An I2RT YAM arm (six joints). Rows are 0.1 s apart.
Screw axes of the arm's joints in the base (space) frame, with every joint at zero. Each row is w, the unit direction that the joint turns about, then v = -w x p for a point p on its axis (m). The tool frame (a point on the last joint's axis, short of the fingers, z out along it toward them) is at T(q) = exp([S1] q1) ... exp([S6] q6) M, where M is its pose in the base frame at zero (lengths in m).
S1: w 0 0 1 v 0 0 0
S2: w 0 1 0 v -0.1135 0 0.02
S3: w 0 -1 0 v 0.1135 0 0.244
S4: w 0 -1 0 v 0.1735 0 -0.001
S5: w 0 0 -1 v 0 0.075 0
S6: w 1 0 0 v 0 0.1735 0
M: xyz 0.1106 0 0.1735 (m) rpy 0 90 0 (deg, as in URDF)
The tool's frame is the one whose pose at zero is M.
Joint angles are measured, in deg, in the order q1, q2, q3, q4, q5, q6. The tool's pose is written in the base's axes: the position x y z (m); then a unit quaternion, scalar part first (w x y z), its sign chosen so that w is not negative. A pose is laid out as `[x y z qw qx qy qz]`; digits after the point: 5 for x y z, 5 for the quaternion.
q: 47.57, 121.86, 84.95, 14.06, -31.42, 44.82
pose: [0.31519 0.37232 0.19803 0.20570 -0.16895 0.79822 0.54037]
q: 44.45, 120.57, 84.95, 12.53, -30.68, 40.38
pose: [0.33322 0.35233 0.20586 0.24363 -0.17432 0.79891 0.52154]
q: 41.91, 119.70, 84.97, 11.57, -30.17, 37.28
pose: [0.34725 0.33572 0.21134 0.27134 -0.17578 0.79945 0.50633]
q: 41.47, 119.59, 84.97, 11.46, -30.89, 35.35
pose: [0.34921 0.33302 0.21213 0.27789 -0.18942 0.79554 0.50400]
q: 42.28, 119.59, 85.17, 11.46, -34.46, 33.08
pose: [0.34273 0.33887 0.21376 0.26649 -0.22691 0.78060 0.51784]
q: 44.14, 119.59, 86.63, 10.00, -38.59, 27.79
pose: [0.33068 0.35184 0.22040 0.26007 -0.29251 0.75292 0.52907]
